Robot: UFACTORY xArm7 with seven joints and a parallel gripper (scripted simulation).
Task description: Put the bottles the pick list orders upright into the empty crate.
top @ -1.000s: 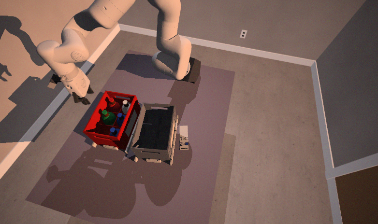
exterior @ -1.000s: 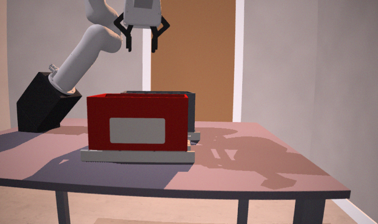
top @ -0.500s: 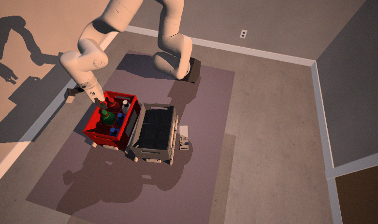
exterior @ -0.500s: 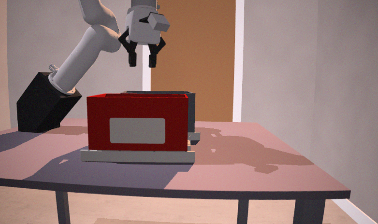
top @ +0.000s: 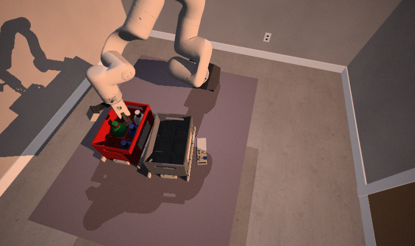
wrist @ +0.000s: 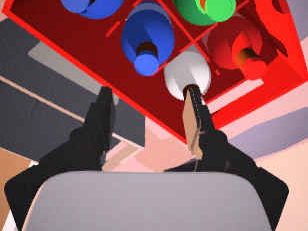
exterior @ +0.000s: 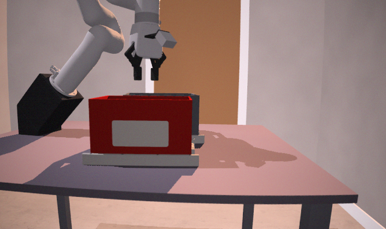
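Right now the red crate is 40 mm to the right of my hand and 160 mm below it. From my hand the other things lie so: red bottle (100 mm behind, 70 mm to the right, 160 mm below); white bottle (90 mm behind, 10 mm to the left, 160 mm below); green bottle (10 mm behind, 80 mm to the right, 160 mm below).
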